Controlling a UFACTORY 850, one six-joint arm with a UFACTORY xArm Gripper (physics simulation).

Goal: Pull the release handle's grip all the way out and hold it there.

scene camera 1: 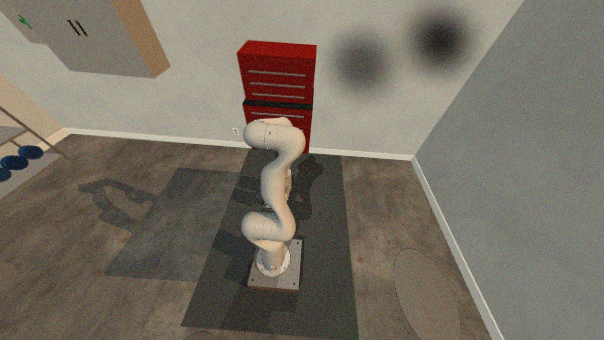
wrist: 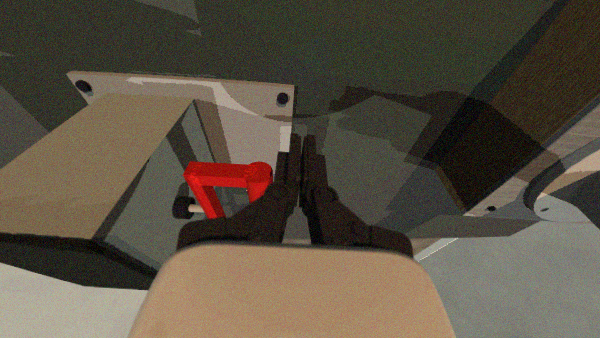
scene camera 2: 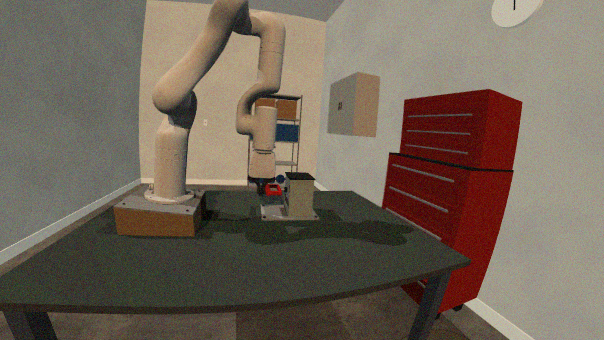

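Note:
The release handle's red grip (scene camera 2: 273, 189) (wrist: 220, 175) is a squared loop on the side of a beige box (scene camera 2: 300, 197) (wrist: 85, 160) that faces the robot's base. In the wrist view a pale rod with a black collar (wrist: 183, 207) shows between the box and the loop. My gripper (wrist: 300, 150) (scene camera 2: 260, 192) is shut with its fingertips together and nothing between them. It is beside the grip's outer bar, on the side away from the box. The gripper's left finger hides part of that bar in the wrist view. The grip and gripper do not show in scene camera 1's view.
The box stands on a pale plate (scene camera 2: 272, 216) (wrist: 250, 125) bolted to the dark table (scene camera 2: 200, 275). The arm's base block (scene camera 2: 155, 220) (scene camera 1: 295, 272) stands on the same table. A red tool cabinet (scene camera 1: 280, 75) (scene camera 2: 450, 200) is by the wall past the table.

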